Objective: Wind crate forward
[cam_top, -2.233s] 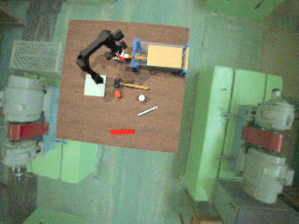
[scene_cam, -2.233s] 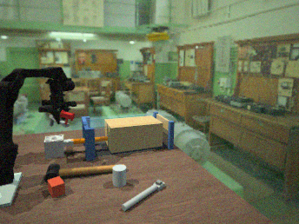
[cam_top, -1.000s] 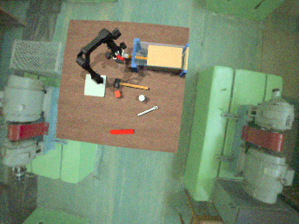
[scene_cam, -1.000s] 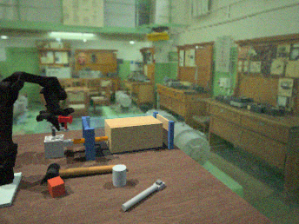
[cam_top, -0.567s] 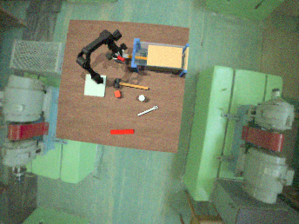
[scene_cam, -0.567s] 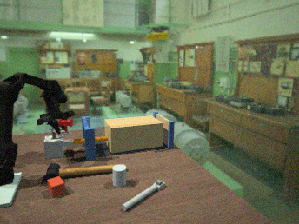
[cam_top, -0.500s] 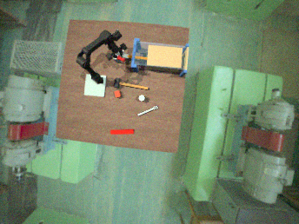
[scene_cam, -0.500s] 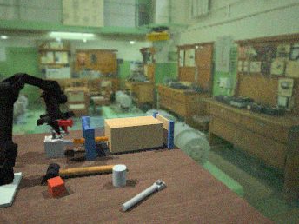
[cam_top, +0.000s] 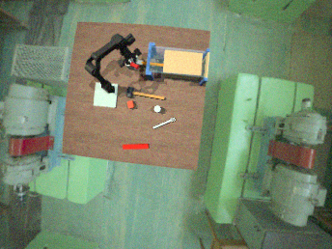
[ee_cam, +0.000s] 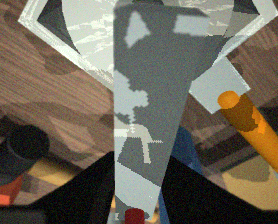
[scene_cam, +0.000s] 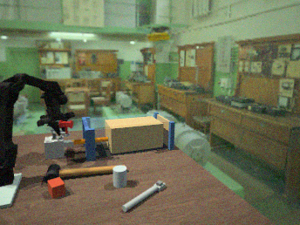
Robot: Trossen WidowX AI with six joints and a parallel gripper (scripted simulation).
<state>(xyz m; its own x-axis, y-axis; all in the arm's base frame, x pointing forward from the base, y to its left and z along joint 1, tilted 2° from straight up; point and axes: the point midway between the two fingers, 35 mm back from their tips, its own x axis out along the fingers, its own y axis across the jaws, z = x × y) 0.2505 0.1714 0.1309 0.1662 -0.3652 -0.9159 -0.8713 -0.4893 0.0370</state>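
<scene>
Now: the red knob 2 cm ahead of my gripper tip, 3 cm to the right of it and 5 cm above it. The rest, counted from my gripper tip: winch handle (2 cm above); winch (5 cm behind, 5 cm to the left, 9 cm below); blue steel frame (13 cm ahead, 3 cm to the left, 2 cm below).
</scene>
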